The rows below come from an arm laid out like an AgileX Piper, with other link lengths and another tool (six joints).
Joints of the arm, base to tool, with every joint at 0 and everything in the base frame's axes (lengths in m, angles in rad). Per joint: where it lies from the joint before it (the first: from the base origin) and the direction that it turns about. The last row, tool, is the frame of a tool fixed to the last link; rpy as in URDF.
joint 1: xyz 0 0 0.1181 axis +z
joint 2: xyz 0 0 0 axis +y
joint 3: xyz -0.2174 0 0.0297 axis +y
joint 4: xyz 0.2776 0 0.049 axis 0.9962 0 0.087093
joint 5: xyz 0 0 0 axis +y
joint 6: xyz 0.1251 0 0.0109 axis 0.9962 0 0.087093
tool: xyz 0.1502 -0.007 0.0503 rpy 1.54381 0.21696 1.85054
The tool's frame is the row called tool.
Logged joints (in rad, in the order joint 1, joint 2, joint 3, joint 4, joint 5, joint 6), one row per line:
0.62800 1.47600 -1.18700 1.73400 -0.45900 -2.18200
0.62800 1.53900 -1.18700 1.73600 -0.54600 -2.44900
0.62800 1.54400 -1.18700 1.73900 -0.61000 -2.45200
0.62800 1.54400 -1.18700 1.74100 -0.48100 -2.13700
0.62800 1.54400 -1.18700 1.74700 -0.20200 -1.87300
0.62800 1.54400 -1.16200 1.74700 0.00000 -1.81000
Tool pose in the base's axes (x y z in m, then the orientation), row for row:
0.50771 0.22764 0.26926 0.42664 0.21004 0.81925 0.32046
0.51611 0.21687 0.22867 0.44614 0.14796 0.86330 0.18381
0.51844 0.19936 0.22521 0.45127 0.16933 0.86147 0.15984
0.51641 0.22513 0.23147 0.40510 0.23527 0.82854 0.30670
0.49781 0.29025 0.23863 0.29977 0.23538 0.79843 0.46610
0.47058 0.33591 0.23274 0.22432 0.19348 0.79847 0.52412
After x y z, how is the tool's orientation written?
As a quaternion, w x y z.
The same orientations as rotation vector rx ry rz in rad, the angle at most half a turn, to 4 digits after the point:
0.5249 2.0472 0.8008
0.3665 2.1383 0.4553
0.4184 2.1288 0.3950
0.5938 2.0910 0.7740
0.6249 2.1197 1.2374
0.5339 2.2033 1.4463

